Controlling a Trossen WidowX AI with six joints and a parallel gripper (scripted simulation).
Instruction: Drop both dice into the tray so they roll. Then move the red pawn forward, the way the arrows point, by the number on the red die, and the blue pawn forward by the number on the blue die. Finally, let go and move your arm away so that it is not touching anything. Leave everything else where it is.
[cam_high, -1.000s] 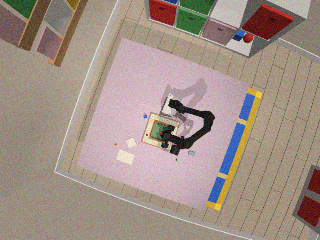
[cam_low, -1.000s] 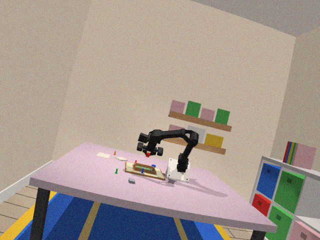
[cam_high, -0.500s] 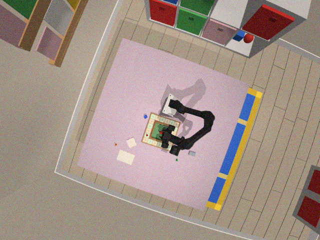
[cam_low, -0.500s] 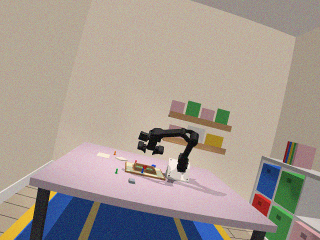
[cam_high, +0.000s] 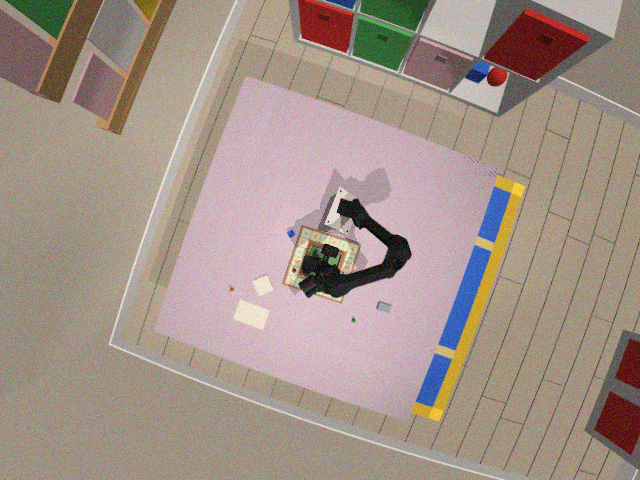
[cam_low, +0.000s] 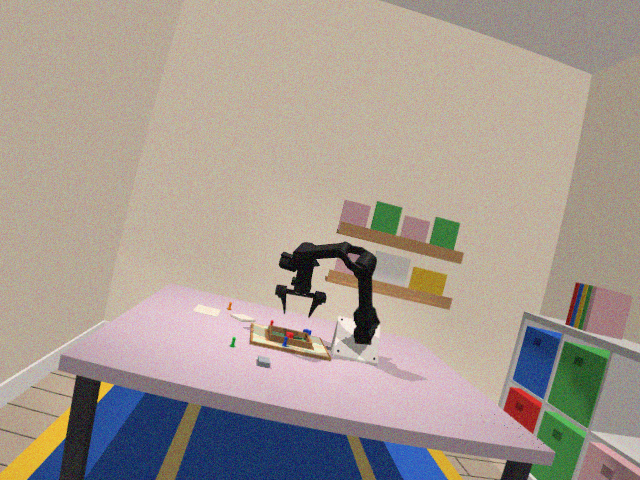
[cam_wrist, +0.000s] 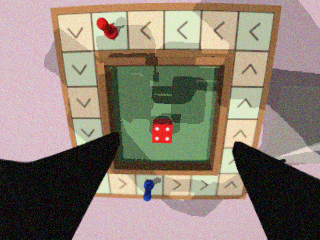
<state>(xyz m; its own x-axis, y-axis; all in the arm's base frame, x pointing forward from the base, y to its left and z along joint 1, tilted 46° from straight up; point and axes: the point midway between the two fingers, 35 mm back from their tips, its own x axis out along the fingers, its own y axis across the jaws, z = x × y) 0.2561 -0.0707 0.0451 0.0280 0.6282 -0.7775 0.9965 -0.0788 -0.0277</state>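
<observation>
Now: the red pawn 11 cm to the right of my gripper tip, 8 cm below it and 7 cm ahead of it. The rest, counted from my gripper tip: grey block: 34 cm to the left, 12 cm ahead, 10 cm below; green pawn: 22 cm to the left, 21 cm ahead, 9 cm below; blue pawn: 12 cm to the left, 8 cm below, 4 cm ahead.
</observation>
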